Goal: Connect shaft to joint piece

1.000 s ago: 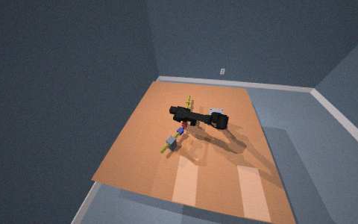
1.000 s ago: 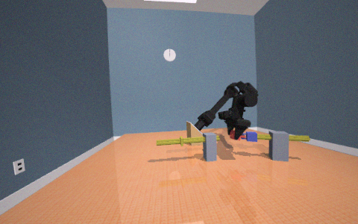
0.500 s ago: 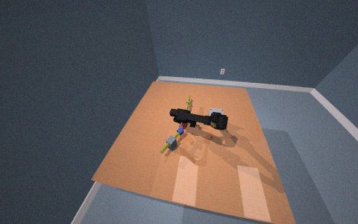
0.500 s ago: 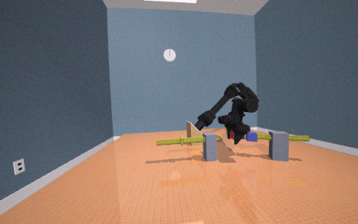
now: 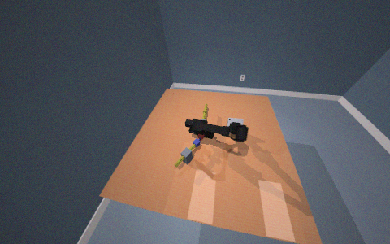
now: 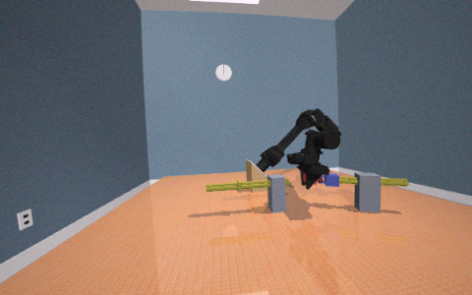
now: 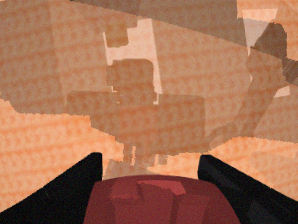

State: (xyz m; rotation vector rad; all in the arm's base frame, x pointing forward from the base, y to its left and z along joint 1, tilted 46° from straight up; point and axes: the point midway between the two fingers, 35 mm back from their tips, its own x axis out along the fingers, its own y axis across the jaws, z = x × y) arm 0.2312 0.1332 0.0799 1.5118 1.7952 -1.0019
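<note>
The red square joint piece lies 2 cm to the left of my gripper tip and 4 cm above it.
</note>
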